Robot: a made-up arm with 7 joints. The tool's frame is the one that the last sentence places.
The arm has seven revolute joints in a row. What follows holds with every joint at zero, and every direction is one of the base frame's. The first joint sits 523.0 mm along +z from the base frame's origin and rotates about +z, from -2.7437 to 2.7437 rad. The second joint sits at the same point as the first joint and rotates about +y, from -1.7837 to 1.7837 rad. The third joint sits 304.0 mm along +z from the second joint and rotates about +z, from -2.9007 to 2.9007 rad. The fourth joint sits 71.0 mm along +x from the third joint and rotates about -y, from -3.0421 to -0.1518 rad. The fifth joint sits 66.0 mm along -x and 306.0 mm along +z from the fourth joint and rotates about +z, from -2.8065 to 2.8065 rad. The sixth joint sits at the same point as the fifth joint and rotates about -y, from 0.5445 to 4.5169 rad. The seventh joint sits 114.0 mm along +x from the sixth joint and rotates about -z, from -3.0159 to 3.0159 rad. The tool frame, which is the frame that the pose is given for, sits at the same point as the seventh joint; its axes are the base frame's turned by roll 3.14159, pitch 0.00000 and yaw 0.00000 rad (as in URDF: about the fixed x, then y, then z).
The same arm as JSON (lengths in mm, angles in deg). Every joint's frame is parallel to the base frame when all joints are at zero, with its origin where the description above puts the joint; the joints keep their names.
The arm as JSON. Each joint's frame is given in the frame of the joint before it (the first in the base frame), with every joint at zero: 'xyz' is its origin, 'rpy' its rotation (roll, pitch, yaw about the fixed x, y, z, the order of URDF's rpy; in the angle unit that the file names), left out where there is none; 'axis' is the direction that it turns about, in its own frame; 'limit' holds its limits. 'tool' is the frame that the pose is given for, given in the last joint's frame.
{
  "units": {
    "length": "mm",
    "angle": "deg"
  },
  "joints": [
    {
      "name": "joint 1",
      "type": "revolute",
      "origin": {
        "xyz": [
          0.0,
          0.0,
          523.0
        ]
      },
      "axis": [
        0.0,
        0.0,
        1.0
      ],
      "limit": {
        "lower": -157.2,
        "upper": 157.2
      }
    },
    {
      "name": "joint 2",
      "type": "revolute",
      "origin": {
        "xyz": [
          0.0,
          0.0,
          0.0
        ]
      },
      "axis": [
        0.0,
        1.0,
        0.0
      ],
      "limit": {
        "lower": -102.2,
        "upper": 102.2
      }
    },
    {
      "name": "joint 3",
      "type": "revolute",
      "origin": {
        "xyz": [
          0.0,
          0.0,
          304.0
        ]
      },
      "axis": [
        0.0,
        0.0,
        1.0
      ],
      "limit": {
        "lower": -166.2,
        "upper": 166.2
      }
    },
    {
      "name": "joint 4",
      "type": "revolute",
      "origin": {
        "xyz": [
          71.0,
          0.0,
          0.0
        ]
      },
      "axis": [
        0.0,
        -1.0,
        0.0
      ],
      "limit": {
        "lower": -174.3,
        "upper": -8.7
      }
    },
    {
      "name": "joint 5",
      "type": "revolute",
      "origin": {
        "xyz": [
          -66.0,
          0.0,
          306.0
        ]
      },
      "axis": [
        0.0,
        0.0,
        1.0
      ],
      "limit": {
        "lower": -160.8,
        "upper": 160.8
      }
    },
    {
      "name": "joint 6",
      "type": "revolute",
      "origin": {
        "xyz": [
          0.0,
          0.0,
          0.0
        ]
      },
      "axis": [
        0.0,
        -1.0,
        0.0
      ],
      "limit": {
        "lower": 31.2,
        "upper": 258.8
      }
    },
    {
      "name": "joint 7",
      "type": "revolute",
      "origin": {
        "xyz": [
          114.0,
          0.0,
          0.0
        ]
      },
      "axis": [
        0.0,
        0.0,
        -1.0
      ],
      "limit": {
        "lower": -172.8,
        "upper": 172.8
      }
    }
  ],
  "tool": {
    "origin": {
      "xyz": [
        0.0,
        0.0,
        0.0
      ],
      "rpy": [
        180.0,
        0.0,
        0.0
      ]
    }
  }
}

